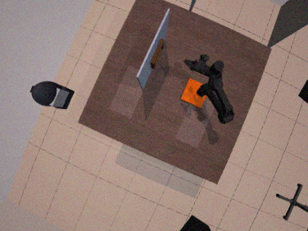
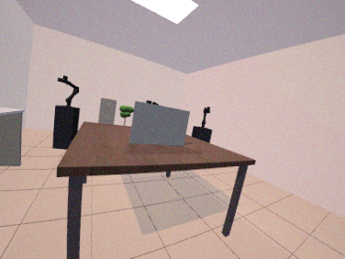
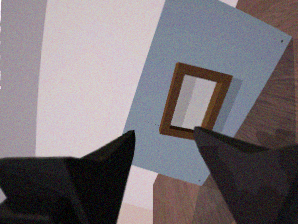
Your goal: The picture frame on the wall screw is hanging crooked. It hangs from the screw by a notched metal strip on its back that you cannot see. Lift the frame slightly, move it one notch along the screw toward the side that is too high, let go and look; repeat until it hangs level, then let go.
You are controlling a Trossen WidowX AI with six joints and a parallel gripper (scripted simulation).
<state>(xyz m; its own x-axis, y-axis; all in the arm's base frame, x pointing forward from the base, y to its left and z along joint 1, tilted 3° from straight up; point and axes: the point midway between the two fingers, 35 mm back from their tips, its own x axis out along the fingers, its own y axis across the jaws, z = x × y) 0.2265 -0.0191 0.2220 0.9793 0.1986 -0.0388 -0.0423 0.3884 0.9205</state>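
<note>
The brown picture frame is 190 mm ahead of my gripper tip, 30 mm to the left of it and 90 mm below it. The rest, counted from my gripper tip: wall panel: 200 mm ahead, 40 mm to the left, 100 mm below.
</note>
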